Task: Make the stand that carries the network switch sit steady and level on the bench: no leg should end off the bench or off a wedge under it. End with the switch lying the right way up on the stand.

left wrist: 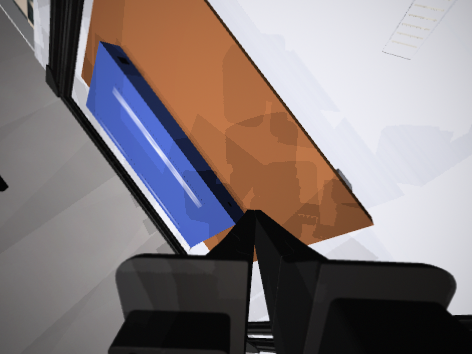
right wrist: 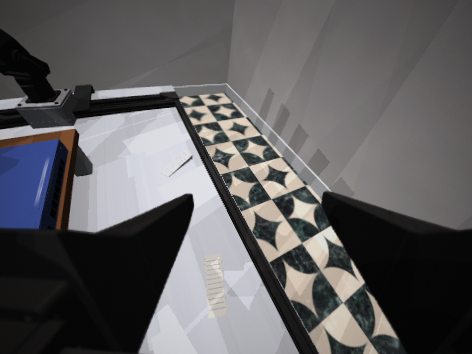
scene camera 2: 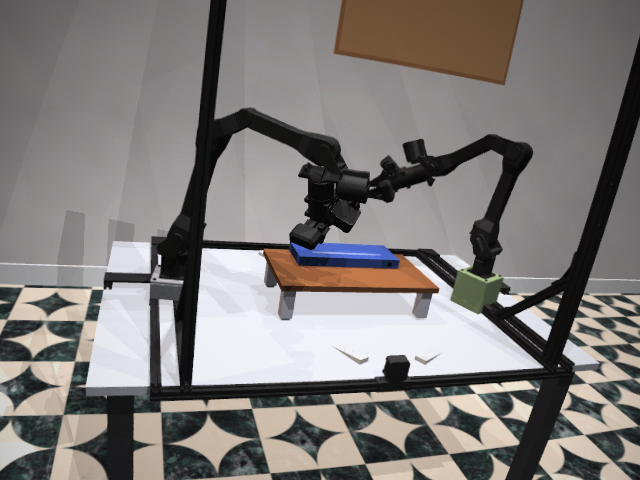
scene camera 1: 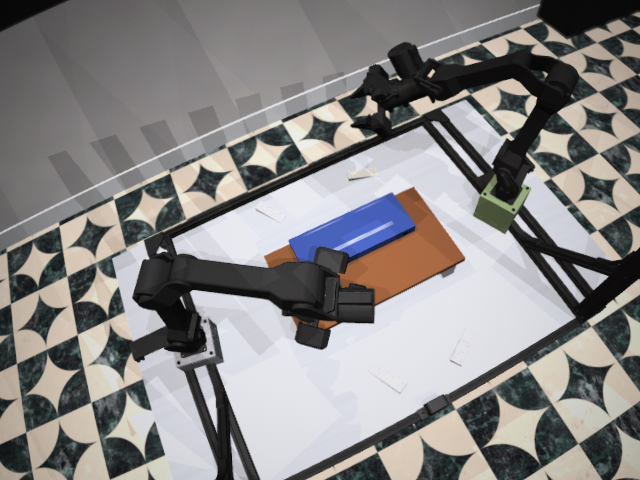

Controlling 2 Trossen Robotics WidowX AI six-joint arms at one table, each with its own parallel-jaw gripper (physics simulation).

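Where they show: left gripper, fingertip midpoint: (left wrist: 253, 216) (scene camera 2: 320, 242); right gripper, fingertip midpoint: (right wrist: 257, 199) (scene camera 1: 350, 111); left arm's base, origin of the base link: (right wrist: 44, 97) (scene camera 2: 173, 274) (scene camera 1: 192, 342); right arm's base, origin of the base link: (scene camera 2: 481, 273) (scene camera 1: 506, 191).
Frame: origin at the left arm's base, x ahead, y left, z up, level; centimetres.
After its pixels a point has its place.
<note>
The stand (scene camera 1: 413, 248) @[x 57.2, y 4.0, z 3.5 cm] (scene camera 2: 356, 279) @[x 45.4, y -1.4, z 3.5 cm] (left wrist: 280, 150) @[x 36.3, y -4.3, z 3.5 cm] (right wrist: 73, 142) @[x 26.7, y 15.1, z 3.3 cm] has a brown top and grey legs; I cannot tell whether each leg touches the bench. The blue switch (scene camera 1: 356, 227) @[x 45.9, y 12.7, z 6.3 cm] (scene camera 2: 341, 254) @[x 42.9, y 8.7, z 6.1 cm] (left wrist: 150, 145) @[x 45.5, y 10.4, z 6.3 cm] (right wrist: 25, 185) @[x 39.1, y 14.0, z 6.2 cm] lies flat along the top's back part. White wedges lie loose on the bench: two behind the stand (scene camera 1: 270, 211) @[x 26.6, y 33.2, z -5.9 cm] (scene camera 1: 362, 173) @[x 55.5, y 36.4, z -5.9 cm] (right wrist: 178, 164) @[x 27.2, y 33.5, z -5.9 cm] (right wrist: 215, 286) @[x 56.0, y 36.4, z -5.9 cm], two in front (scene camera 1: 387, 377) @[x 41.5, y -20.9, z -5.8 cm] (scene camera 1: 461, 347) @[x 60.4, y -20.1, z -5.9 cm] (scene camera 2: 354, 354) @[x 42.2, y -22.5, z -5.6 cm] (scene camera 2: 428, 356) @[x 60.1, y -21.9, z -5.6 cm]. My left gripper (left wrist: 253, 216) @[x 34.1, y -4.2, z 13.4 cm] is shut and empty above the stand's left part. My right gripper (scene camera 1: 353, 111) @[x 54.0, y 38.7, z 17.6 cm] (right wrist: 257, 199) @[x 54.0, y 38.7, z 17.6 cm] is open and empty, high near the back edge.
A black frame rail (scene camera 1: 305, 172) @[x 39.8, y 42.0, z -4.7 cm] (scene camera 2: 279, 391) @[x 24.7, y -35.4, z -7.2 cm] runs around the bench. A small black camera (scene camera 2: 396, 367) @[x 48.7, y -32.0, z -2.5 cm] sits on the front rail. The green base block (scene camera 1: 501, 206) @[x 82.7, y 7.3, z 3.5 cm] (scene camera 2: 476, 290) @[x 83.4, y 6.1, z 0.0 cm] of my right arm stands right of the stand. Black posts (scene camera 2: 204, 155) @[x 6.9, y -37.4, z 37.6 cm] rise at the sides.
</note>
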